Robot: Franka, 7 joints.
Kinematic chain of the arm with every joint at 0, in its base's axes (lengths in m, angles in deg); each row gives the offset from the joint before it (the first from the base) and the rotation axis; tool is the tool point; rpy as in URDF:
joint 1: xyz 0 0 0.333 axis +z
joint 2: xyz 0 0 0 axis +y
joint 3: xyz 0 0 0.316 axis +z
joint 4: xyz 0.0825 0 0 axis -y
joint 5: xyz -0.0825 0 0.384 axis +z
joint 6: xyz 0 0 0 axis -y
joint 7: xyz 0.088 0 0 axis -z
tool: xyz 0 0 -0.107 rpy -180 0 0
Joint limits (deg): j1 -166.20..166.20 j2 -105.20..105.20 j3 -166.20..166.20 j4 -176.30..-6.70 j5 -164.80..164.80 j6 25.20..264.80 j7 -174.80..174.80
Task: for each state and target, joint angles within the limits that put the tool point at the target. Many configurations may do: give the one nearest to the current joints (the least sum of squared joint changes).
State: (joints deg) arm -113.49 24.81 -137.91 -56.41 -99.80 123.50 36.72
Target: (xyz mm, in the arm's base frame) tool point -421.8 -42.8 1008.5
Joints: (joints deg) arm -105.07 42.17 -126.38 -66.64 -98.43 123.58 36.72
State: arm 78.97 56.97 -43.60 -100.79 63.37 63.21 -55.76
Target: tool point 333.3 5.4 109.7
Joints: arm 61.81 63.39 -62.10 -131.04 49.74 59.67 -55.76
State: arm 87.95 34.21 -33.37 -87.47 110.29 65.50 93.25
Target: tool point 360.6 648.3 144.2
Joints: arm 75.47 66.51 -33.66 -72.79 118.29 85.92 93.25
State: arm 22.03 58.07 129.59 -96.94 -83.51 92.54 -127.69
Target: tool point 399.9 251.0 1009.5
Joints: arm -0.95 55.68 150.36 -50.10 -92.38 115.84 -127.69
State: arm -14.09 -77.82 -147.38 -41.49 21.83 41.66 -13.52
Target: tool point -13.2 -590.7 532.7
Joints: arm 43.89 -51.67 -112.70 -62.25 28.47 43.07 -13.52
